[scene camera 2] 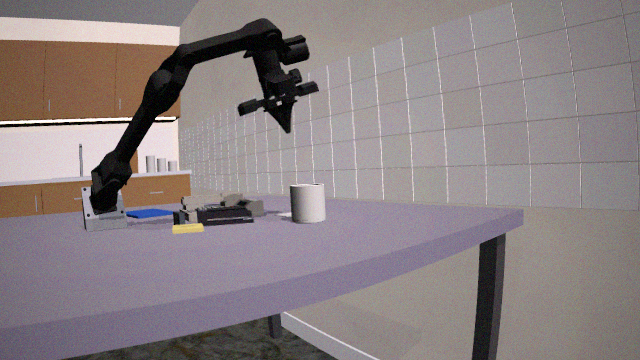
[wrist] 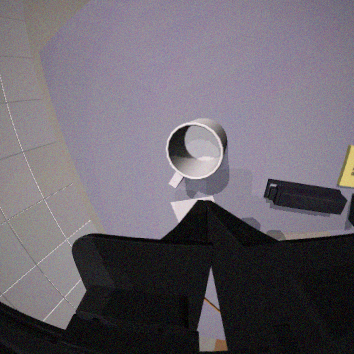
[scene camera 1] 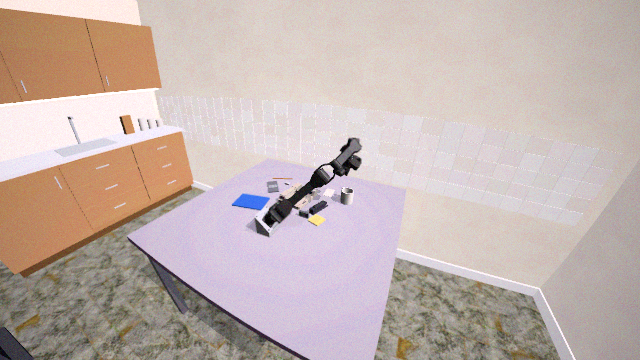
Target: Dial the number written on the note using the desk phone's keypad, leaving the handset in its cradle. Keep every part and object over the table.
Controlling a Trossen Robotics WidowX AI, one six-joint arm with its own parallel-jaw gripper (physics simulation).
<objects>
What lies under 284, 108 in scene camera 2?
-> The gripper.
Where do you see a black stapler-like block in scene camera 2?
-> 237, 211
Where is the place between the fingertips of the gripper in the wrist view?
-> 202, 206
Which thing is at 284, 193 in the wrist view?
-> A black stapler-like block.
</objects>
